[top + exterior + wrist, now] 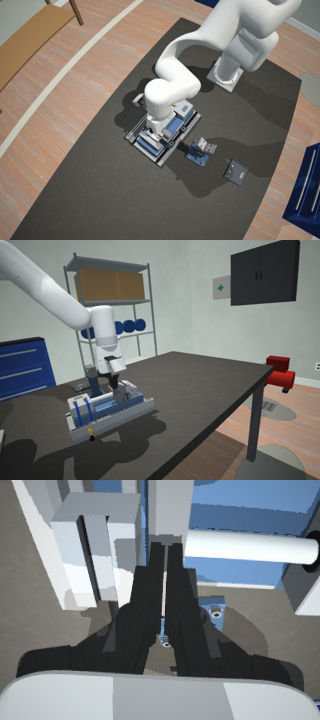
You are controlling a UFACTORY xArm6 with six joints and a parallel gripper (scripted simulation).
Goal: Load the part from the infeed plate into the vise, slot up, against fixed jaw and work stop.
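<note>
Right now my hand is 30 mm short of the part, 20 mm above it and 10 mm to the left of it. Also, from my hand: white cylinder rod 50 mm behind, 40 mm below, 10 mm to the left; moving jaw 40 mm below; work stop 40 mm to the left, 40 mm ahead, 30 mm below.
</note>
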